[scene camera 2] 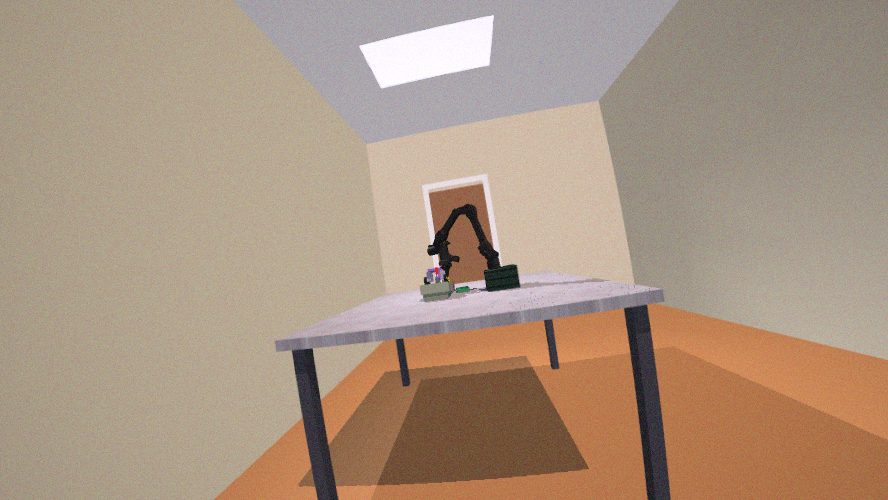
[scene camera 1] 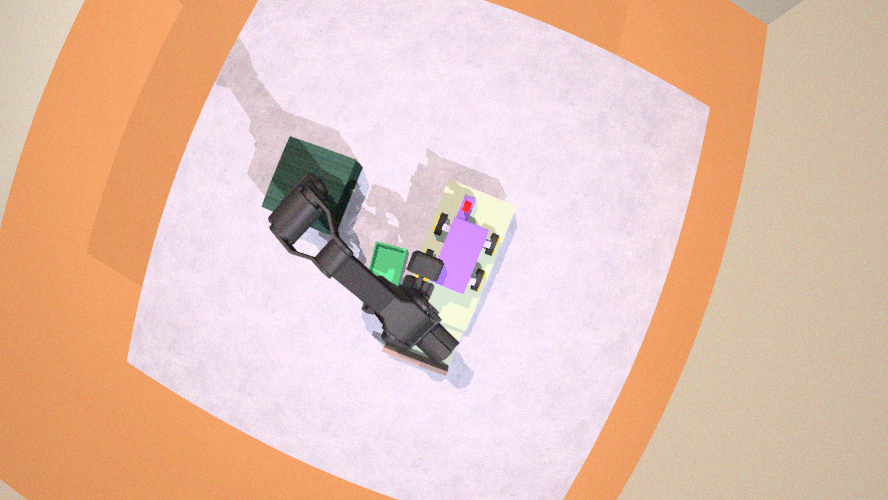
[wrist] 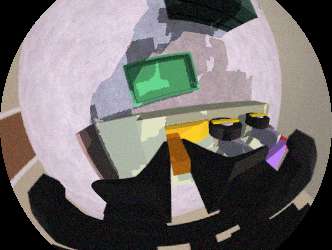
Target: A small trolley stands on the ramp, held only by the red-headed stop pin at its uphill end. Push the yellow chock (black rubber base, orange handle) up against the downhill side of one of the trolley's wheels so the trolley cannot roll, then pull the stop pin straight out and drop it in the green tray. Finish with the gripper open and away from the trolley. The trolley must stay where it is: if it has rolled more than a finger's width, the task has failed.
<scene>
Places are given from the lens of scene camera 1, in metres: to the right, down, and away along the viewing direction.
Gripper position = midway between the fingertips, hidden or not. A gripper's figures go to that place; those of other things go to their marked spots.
my gripper (scene camera 1: 415, 293): -0.06, 0.09, 1.10
purple trolley (scene camera 1: 464, 242): 0.04, -0.01, 1.03
</scene>
